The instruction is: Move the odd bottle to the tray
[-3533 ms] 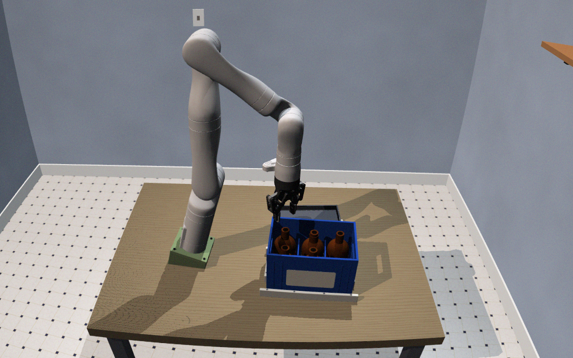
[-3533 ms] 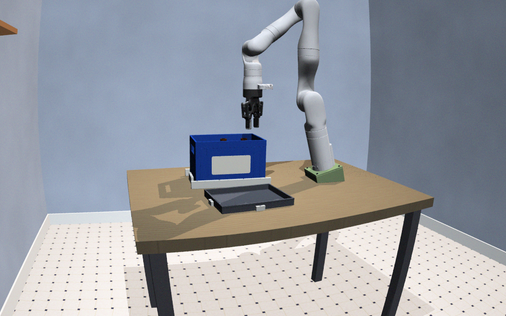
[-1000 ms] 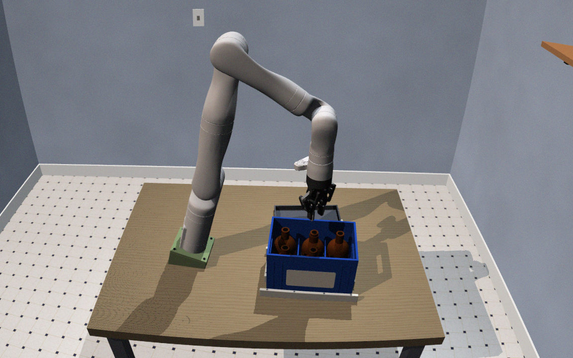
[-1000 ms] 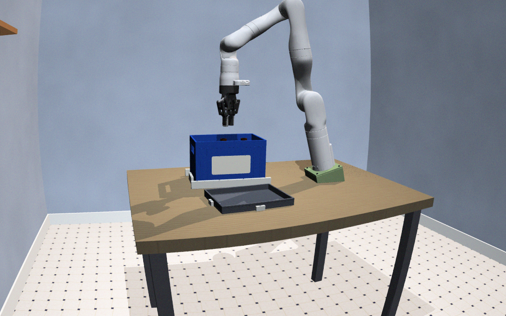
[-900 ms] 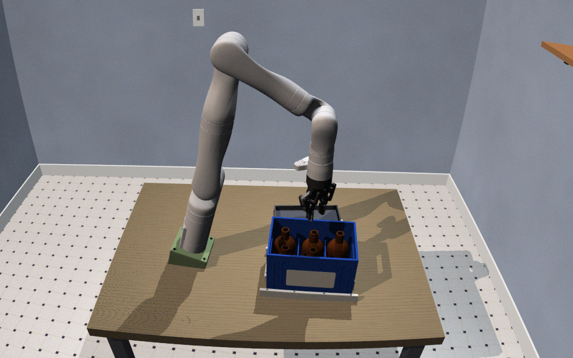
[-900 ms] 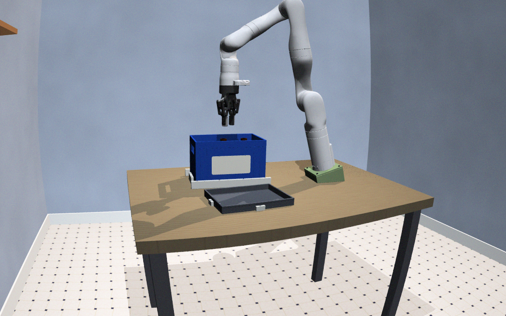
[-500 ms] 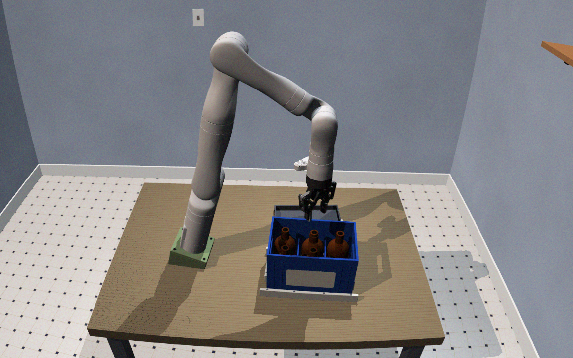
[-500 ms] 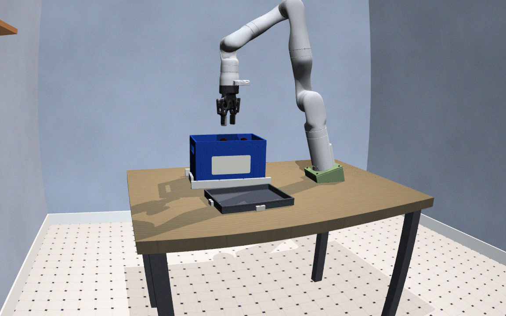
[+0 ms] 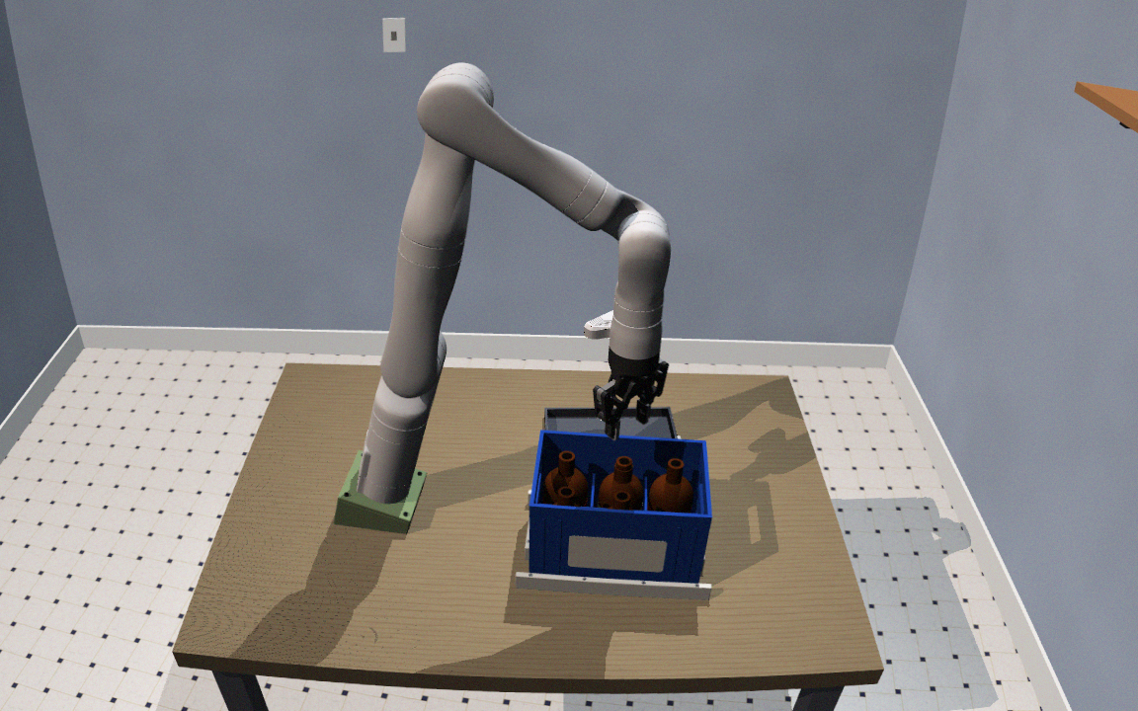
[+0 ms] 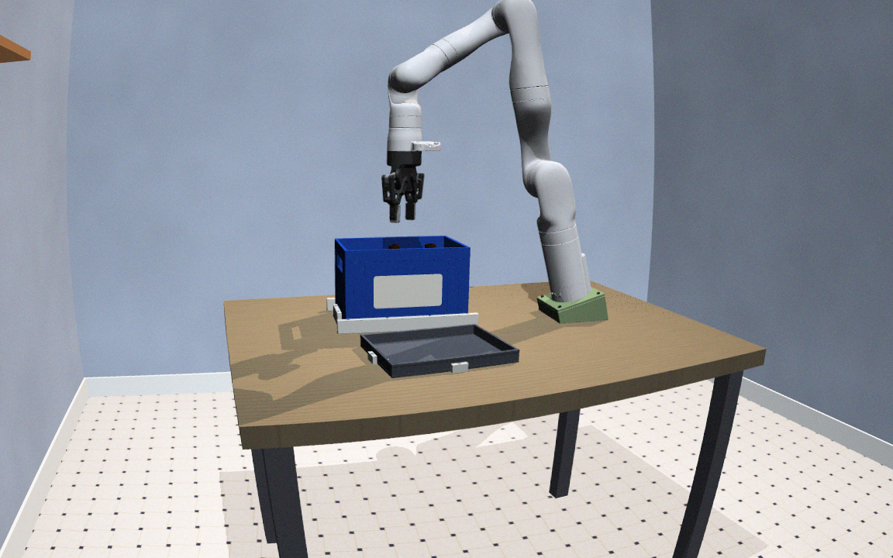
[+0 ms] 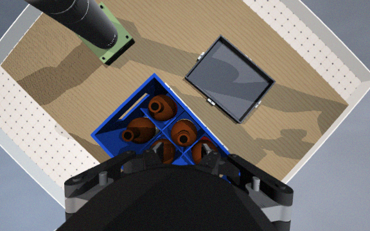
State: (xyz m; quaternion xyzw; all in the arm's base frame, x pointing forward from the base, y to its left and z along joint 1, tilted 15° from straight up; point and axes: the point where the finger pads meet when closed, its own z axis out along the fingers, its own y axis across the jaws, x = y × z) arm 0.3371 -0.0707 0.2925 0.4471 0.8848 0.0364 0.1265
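The blue crate lies 16 cm below my hand, 4 cm to the right of it and 1 cm behind it. From my hand the other things lie so: dark grey tray (23 cm to the left, 23 cm below, 2 cm ahead).
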